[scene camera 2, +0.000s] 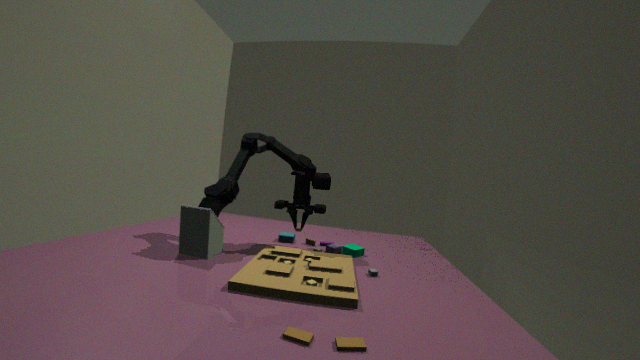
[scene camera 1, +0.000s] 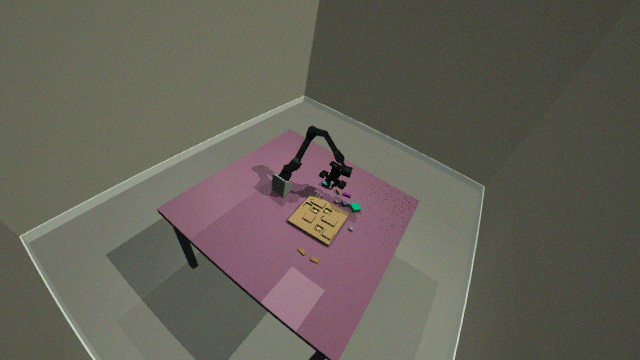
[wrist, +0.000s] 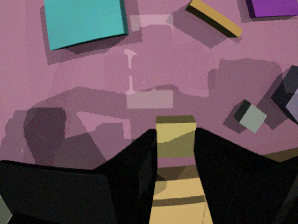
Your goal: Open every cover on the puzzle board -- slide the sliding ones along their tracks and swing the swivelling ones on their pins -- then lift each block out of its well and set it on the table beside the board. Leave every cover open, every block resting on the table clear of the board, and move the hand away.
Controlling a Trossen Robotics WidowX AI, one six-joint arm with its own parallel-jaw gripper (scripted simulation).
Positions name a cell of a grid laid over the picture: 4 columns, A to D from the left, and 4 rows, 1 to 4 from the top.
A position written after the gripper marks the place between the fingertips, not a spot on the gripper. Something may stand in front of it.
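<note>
Gripper (scene camera 2: B3) and (wrist: C3). Tan puzzle board (scene camera 1: B3).
</note>
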